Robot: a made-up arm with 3 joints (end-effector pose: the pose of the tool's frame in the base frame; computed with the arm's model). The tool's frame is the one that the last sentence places.
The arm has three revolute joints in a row. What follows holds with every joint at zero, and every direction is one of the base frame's.
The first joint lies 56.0 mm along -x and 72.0 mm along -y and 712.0 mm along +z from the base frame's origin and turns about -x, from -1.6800 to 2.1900 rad.
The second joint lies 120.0 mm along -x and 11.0 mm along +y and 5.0 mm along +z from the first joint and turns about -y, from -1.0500 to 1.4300 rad.
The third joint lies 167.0 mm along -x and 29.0 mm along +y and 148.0 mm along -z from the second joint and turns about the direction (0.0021, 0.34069, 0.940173), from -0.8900 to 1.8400 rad.
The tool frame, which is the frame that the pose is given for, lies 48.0 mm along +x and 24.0 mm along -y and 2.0 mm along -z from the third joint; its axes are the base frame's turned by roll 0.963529, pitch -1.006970 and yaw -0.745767 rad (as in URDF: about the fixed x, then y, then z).
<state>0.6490 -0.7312 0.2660</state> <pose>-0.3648 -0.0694 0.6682 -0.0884 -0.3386 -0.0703</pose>
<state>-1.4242 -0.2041 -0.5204</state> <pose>-0.3384 0.0335 0.6927 1.3134 -0.6398 -1.3502</pose>
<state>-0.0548 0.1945 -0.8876</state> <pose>-0.2997 -0.0745 0.5496 0.0955 -1.7721 -0.8988</pose>
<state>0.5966 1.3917 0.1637</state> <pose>-0.0463 -0.1291 0.5859 0.2915 -2.1410 1.0721</pose>
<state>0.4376 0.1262 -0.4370</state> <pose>-0.2896 -0.1384 0.5727 -0.0622 -1.5877 -0.1325</pose>
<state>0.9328 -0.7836 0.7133</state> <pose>-0.3732 -0.0644 0.6547 -0.0784 0.0175 0.0132</pose>
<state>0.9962 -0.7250 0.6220</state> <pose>-0.3690 -0.0797 0.6520 -0.2015 -0.0856 0.0462</pose>
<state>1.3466 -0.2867 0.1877</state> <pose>-0.3304 -0.1730 0.6636 -0.7308 -0.6802 0.4119</pose>
